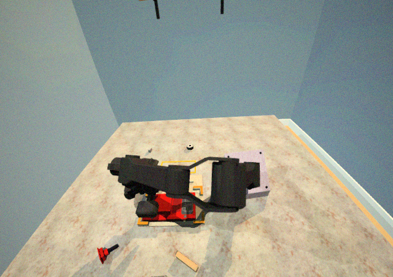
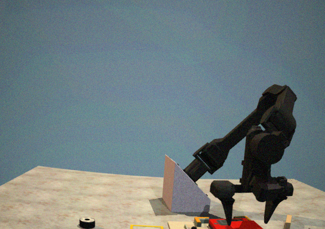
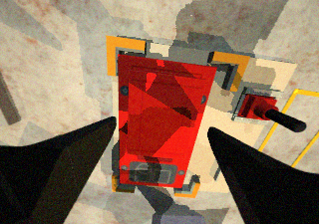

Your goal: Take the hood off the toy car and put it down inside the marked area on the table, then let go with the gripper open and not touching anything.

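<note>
The hood lies 20 mm below my gripper tip. Round my gripper tip: wooden block: 190 mm to the left, 100 mm behind, 50 mm below.
</note>
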